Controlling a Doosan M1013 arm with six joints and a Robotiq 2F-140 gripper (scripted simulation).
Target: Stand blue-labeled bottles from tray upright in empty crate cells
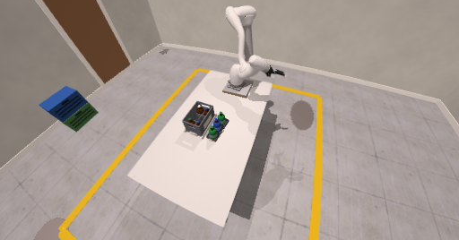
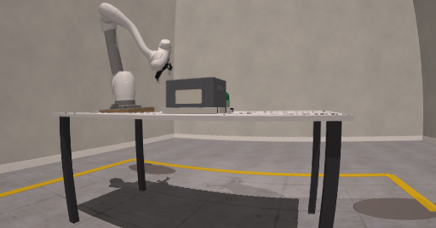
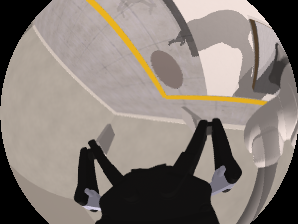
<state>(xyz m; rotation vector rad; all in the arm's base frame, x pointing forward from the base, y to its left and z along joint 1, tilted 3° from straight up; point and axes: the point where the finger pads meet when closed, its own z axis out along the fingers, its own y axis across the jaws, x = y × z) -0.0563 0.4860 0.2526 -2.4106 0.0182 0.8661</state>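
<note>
My hand is 700 mm short of the blue-labeled bottle, 310 mm to the left of it and 220 mm above it. Round my hand: grey crate (740 mm ahead, 490 mm to the right, 220 mm below); then tray (700 mm ahead, 300 mm to the right, 290 mm below); then green bottle (790 mm ahead, 290 mm to the right, 220 mm below).
</note>
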